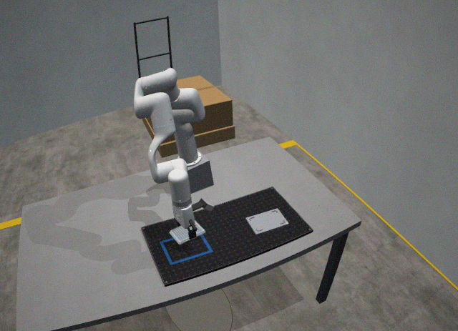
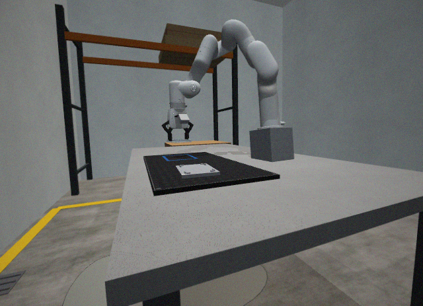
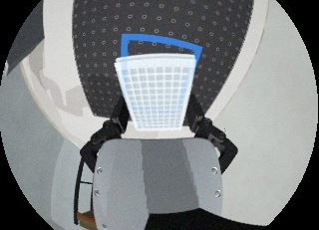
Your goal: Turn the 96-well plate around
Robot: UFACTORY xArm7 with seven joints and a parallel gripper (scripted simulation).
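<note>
Right now my hand is 80 mm short of the plate nest N1, 360 mm to the right of it and 90 mm above it. Round my hand: white 96-well plate (10 mm below).
</note>
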